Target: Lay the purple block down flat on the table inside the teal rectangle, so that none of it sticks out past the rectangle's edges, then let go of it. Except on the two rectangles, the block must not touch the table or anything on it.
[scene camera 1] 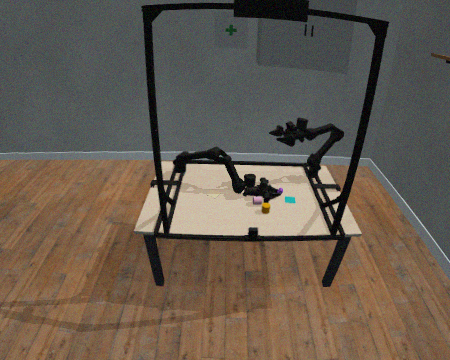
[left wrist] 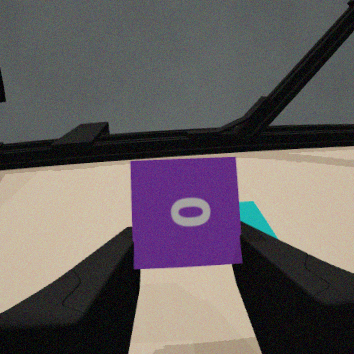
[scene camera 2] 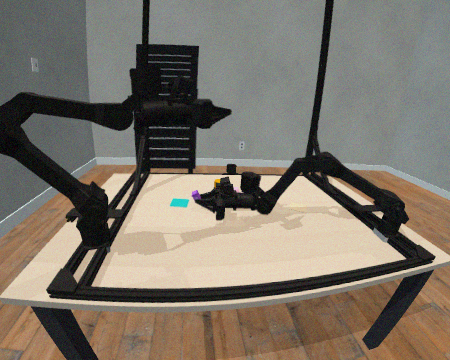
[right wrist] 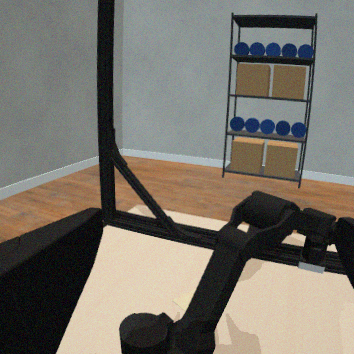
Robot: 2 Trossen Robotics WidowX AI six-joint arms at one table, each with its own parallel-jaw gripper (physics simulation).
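Frame: origin at the left arm's base, x ahead, y left, z up, level; metres.
Seen in the pictures: left gripper, fingertip midpoint: (scene camera 1: 280,192) (left wrist: 183,235) (scene camera 2: 195,198); right gripper, fingertip midpoint: (scene camera 1: 272,136) (scene camera 2: 222,110) (right wrist: 222,225); left arm's base at its link origin: (scene camera 1: 180,170) (scene camera 2: 387,231) (right wrist: 312,257); right arm's base at its link origin: (scene camera 1: 312,175) (scene camera 2: 96,241).
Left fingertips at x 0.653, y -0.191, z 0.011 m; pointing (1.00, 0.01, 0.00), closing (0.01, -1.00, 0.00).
Observation:
Offsets run from my left fingertips to a thing's middle. "spot": to the spot under its first point.
My left gripper (scene camera 1: 276,192) (scene camera 2: 199,197) (left wrist: 183,235) is shut on the purple block @(0.000 m left, 0.003 m back, 0.011 m up) (scene camera 1: 280,191) (scene camera 2: 196,195) (left wrist: 185,212), a cube with a grey "0" on its face. It holds the block low over the table, a little short of the teal rectangle @(spot: 0.029 m right, 0.063 m ahead, 0.030 m down) (scene camera 1: 290,200) (scene camera 2: 179,203) (left wrist: 256,218). In the left wrist view the block hides most of the rectangle. My right gripper (scene camera 1: 275,133) (scene camera 2: 223,113) is open and empty, high above the table's right side.
A pink cylinder @(0.083 m right, 0.138 m back, 0.008 m down) (scene camera 1: 257,200) and an orange cylinder @(0.150 m right, 0.089 m back, 0.008 m down) (scene camera 1: 266,208) (scene camera 2: 217,182) stand close beside the left gripper. A pale yellow rectangle @(spot: 0.045 m right, 0.389 m back, 0.029 m down) (scene camera 1: 214,196) (scene camera 2: 297,206) lies mid-table. The black frame (scene camera 1: 152,107) rings the table. A shelf rack (right wrist: 228,105) stands by the wall.

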